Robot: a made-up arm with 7 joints. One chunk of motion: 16 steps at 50 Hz.
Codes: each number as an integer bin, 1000 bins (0 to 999) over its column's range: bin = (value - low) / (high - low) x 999, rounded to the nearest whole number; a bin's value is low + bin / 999 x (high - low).
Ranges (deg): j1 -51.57..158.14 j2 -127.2..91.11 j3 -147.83..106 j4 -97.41..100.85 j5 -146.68..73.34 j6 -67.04..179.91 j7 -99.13..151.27
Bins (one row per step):
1: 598 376 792 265 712 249 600
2: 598 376 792 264 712 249 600
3: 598 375 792 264 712 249 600
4: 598 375 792 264 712 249 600
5: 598 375 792 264 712 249 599
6: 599 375 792 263 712 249 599
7: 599 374 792 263 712 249 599
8: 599 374 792 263 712 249 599
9: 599 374 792 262 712 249 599
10: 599 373 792 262 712 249 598
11: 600 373 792 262 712 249 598
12: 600 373 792 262 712 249 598
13: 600 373 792 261 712 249 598
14: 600 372 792 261 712 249 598
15: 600 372 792 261 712 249 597
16: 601 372 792 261 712 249 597
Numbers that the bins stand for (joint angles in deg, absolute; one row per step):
1: 73.96 -45.03 53.40 -44.82 10.13 -5.49 51.26
2: 73.96 -45.03 53.40 -45.02 10.13 -5.49 51.26
3: 73.96 -45.25 53.40 -45.02 10.13 -5.49 51.26
4: 73.96 -45.25 53.40 -45.02 10.13 -5.49 51.26
5: 73.96 -45.25 53.40 -45.02 10.13 -5.49 51.01
6: 74.17 -45.25 53.40 -45.22 10.13 -5.49 51.01
7: 74.17 -45.47 53.40 -45.22 10.13 -5.49 51.01
8: 74.17 -45.47 53.40 -45.22 10.13 -5.49 51.01
9: 74.17 -45.47 53.40 -45.41 10.13 -5.49 51.01
10: 74.17 -45.69 53.40 -45.41 10.13 -5.49 50.76
11: 74.38 -45.69 53.40 -45.41 10.13 -5.49 50.76
12: 74.38 -45.69 53.40 -45.41 10.13 -5.49 50.76
13: 74.38 -45.69 53.40 -45.61 10.13 -5.49 50.76
14: 74.38 -45.91 53.40 -45.61 10.13 -5.49 50.76
15: 74.38 -45.91 53.40 -45.61 10.13 -5.49 50.51
16: 74.59 -45.91 53.40 -45.61 10.13 -5.49 50.51

